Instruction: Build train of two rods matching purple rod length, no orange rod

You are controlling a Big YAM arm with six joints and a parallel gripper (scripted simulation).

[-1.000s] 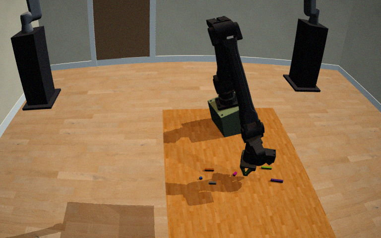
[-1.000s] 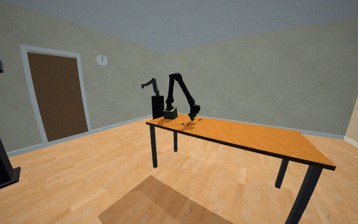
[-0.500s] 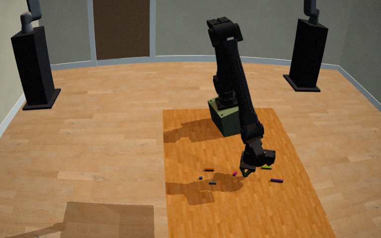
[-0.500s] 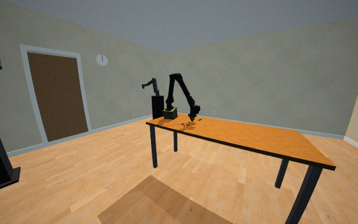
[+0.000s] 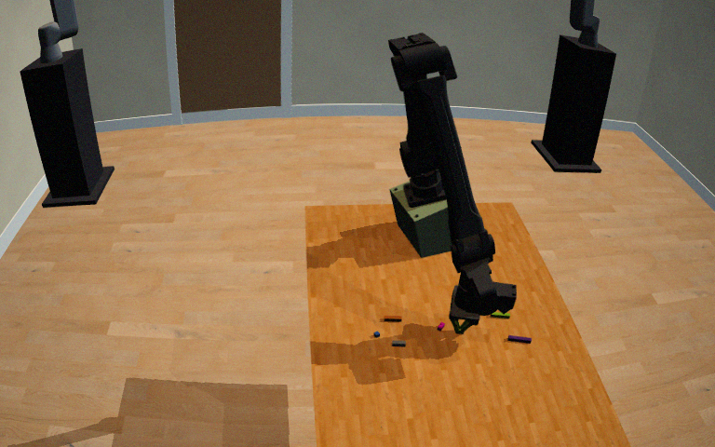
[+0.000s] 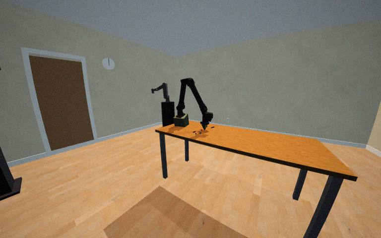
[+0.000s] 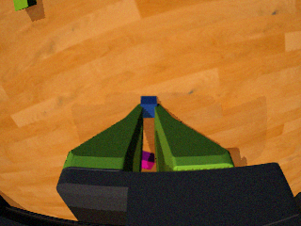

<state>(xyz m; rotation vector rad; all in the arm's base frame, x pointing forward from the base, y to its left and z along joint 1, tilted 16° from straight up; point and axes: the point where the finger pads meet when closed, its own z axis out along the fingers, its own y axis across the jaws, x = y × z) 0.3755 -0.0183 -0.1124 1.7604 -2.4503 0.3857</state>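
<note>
Right now the magenta rod is 20 mm behind my hand, 40 mm to the right of it and 10 mm below it. Round my hand: grey rod (20 mm ahead, 150 mm to the right, 10 mm below); purple rod (50 mm ahead, 140 mm to the left, 10 mm below); lime rod (40 mm behind, 120 mm to the left, 10 mm below).
</note>
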